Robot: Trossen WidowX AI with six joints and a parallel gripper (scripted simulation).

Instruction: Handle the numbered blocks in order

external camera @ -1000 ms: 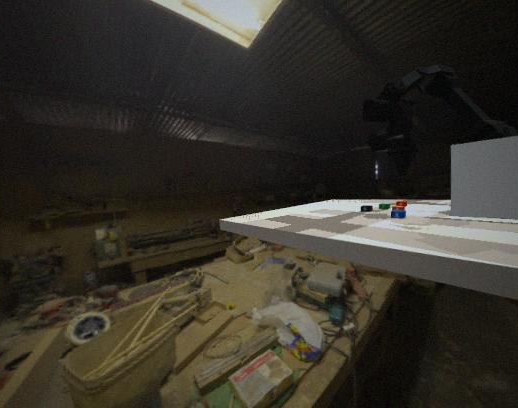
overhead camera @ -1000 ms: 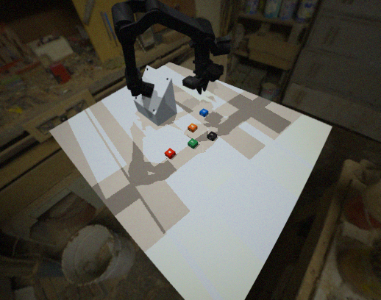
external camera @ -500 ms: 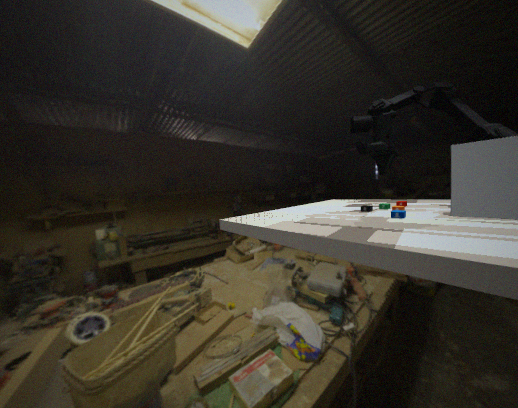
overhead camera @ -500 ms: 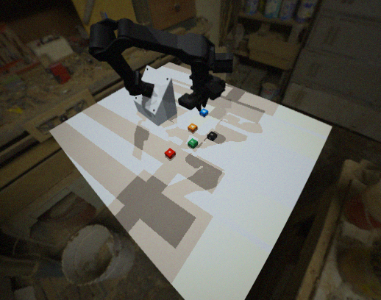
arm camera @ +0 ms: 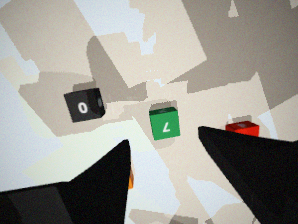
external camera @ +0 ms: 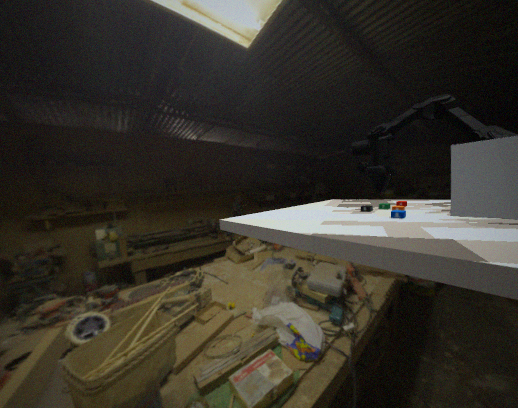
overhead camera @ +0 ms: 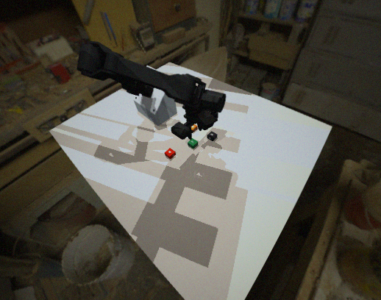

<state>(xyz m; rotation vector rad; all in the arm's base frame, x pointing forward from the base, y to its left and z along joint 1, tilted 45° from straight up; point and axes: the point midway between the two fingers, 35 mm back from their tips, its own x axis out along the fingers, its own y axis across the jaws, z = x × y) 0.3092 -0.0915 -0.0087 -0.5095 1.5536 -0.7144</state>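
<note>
The green block lies 50 mm below my gripper tip, 10 mm to the right of it and 10 mm behind it. The rest, counted from my gripper tip: black block (70 mm to the left, 50 mm below, 40 mm ahead); orange block (70 mm to the left, 70 mm behind, 50 mm below); red block (110 mm to the right, 60 mm behind, 50 mm below).
</note>
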